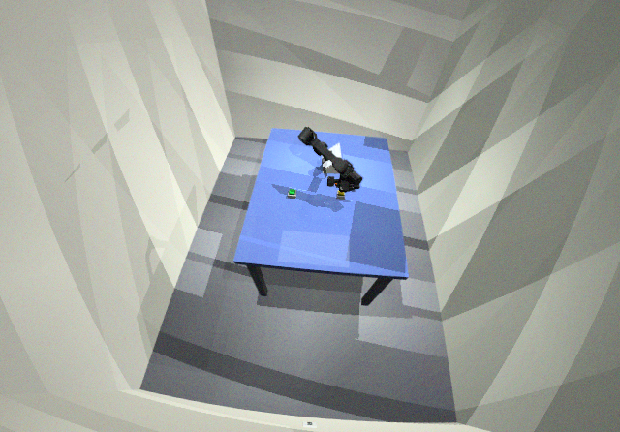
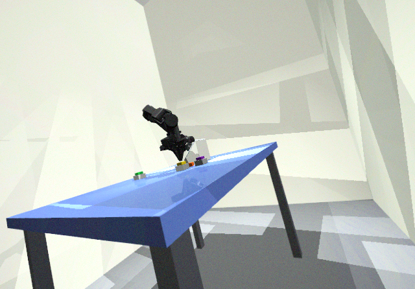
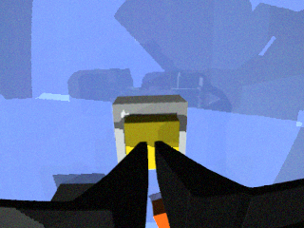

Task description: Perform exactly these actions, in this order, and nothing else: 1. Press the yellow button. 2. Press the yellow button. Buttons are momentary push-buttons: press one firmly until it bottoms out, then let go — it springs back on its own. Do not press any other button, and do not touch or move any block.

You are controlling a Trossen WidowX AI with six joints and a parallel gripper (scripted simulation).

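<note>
Right now my gripper tip is 10 mm above the yellow button. Also, from my gripper tip: orange block (100 mm behind, 10 mm to the right, 40 mm below); then purple button (70 mm behind, 70 mm to the left, 10 mm below); then green button (10 mm behind, 300 mm to the right, 10 mm below).
</note>
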